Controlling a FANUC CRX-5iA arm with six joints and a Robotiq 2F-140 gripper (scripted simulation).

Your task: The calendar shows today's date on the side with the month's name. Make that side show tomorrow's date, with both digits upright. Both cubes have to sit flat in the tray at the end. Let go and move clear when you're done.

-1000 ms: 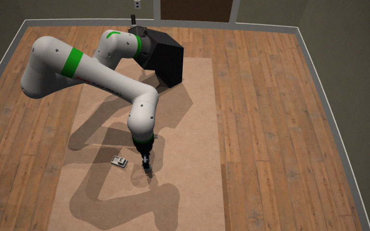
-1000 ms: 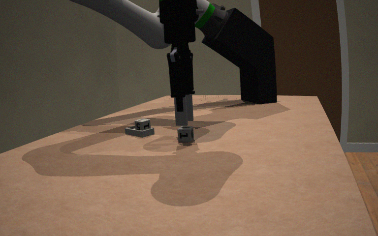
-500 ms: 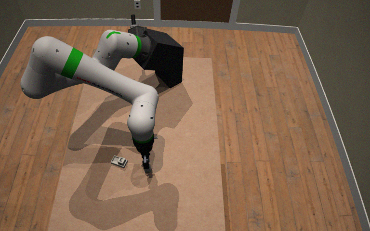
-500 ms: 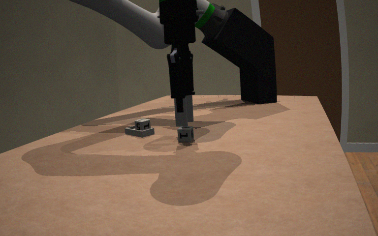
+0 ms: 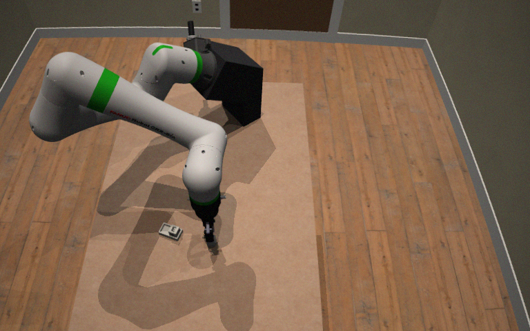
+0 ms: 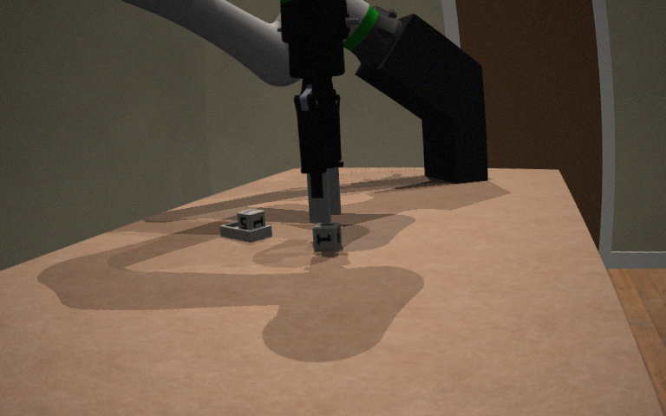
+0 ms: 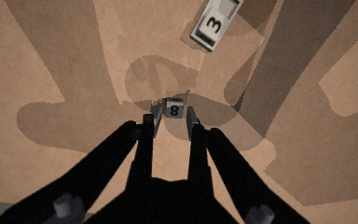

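My gripper is now 60 mm above the grey number cube. Round my hand: grey calendar tray: 140 mm to the right, 60 mm below, 60 mm behind.
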